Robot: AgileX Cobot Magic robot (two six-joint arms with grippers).
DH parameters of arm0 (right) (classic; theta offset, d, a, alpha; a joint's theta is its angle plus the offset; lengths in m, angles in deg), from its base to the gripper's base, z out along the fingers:
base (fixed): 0 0 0 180
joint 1: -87.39 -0.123 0 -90
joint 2: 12.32 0 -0.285 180
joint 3: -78.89 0 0.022 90
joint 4: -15.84 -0.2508 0 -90
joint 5: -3.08 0 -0.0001 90
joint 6: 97.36 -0.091 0 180
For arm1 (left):
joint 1: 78.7 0.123 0 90
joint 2: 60.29 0 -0.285 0
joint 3: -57.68 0 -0.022 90
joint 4: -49.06 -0.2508 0 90
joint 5: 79.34 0 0.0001 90
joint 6: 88.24 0.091 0 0
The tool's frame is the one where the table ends.
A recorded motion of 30 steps. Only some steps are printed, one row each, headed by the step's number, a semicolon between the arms.
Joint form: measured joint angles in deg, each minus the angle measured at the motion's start. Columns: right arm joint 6, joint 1, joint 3, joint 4, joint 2, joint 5; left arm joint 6, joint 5, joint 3, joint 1, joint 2, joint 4.
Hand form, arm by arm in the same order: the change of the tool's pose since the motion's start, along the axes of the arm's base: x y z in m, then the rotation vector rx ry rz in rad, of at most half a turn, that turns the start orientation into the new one. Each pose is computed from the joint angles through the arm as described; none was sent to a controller.
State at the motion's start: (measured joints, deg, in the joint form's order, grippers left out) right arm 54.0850 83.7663 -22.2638 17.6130 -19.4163 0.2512; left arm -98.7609 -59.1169 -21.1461 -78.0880 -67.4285 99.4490
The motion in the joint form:
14: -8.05 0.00 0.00 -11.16 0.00 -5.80; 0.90 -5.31 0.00 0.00 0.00 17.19
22: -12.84 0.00 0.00 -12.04 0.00 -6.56; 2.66 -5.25 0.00 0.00 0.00 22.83
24: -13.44 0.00 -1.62 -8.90 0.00 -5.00; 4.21 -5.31 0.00 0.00 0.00 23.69
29: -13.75 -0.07 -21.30 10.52 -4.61 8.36; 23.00 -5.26 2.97 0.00 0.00 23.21
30: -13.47 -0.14 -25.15 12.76 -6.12 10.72; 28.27 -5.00 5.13 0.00 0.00 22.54
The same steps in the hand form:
14: -0.0014 -0.0024 0.0089 0.3389 -0.0809 0.0310; 0.0017 0.0026 0.0113 -0.2890 -0.0551 0.0570
22: -0.0016 -0.0029 0.0100 0.4371 -0.0887 0.0460; 0.0016 0.0017 0.0134 -0.3577 -0.0598 0.0494
24: -0.0029 -0.0019 0.0173 0.3926 -0.0914 0.0507; 0.0016 0.0017 0.0138 -0.3466 -0.0668 0.0476
29: -0.0206 -0.0033 0.1055 0.0699 -0.1439 -0.0094; -0.0009 0.0017 0.0310 -0.0215 -0.2009 0.0207
30: -0.0236 -0.0047 0.1222 0.0310 -0.1479 -0.0301; -0.0033 0.0013 0.0432 0.0797 -0.2599 0.0128

